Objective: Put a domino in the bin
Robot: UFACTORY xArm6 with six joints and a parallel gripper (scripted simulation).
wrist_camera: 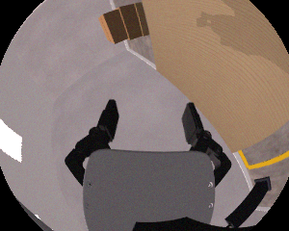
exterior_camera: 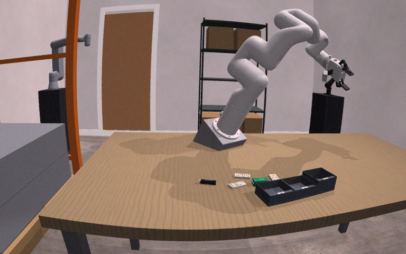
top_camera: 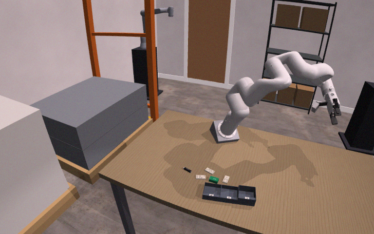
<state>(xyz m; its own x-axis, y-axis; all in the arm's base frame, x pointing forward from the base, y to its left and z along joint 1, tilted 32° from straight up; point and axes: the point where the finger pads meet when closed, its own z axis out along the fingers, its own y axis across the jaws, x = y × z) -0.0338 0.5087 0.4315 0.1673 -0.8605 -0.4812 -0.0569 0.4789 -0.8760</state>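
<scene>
Right now the green block is 30 cm ahead of my hand, 60 cm to the right of it and 33 cm below it. From my hand the other things lie so: black cylinder: 28 cm ahead, 75 cm to the right, 33 cm below.
</scene>
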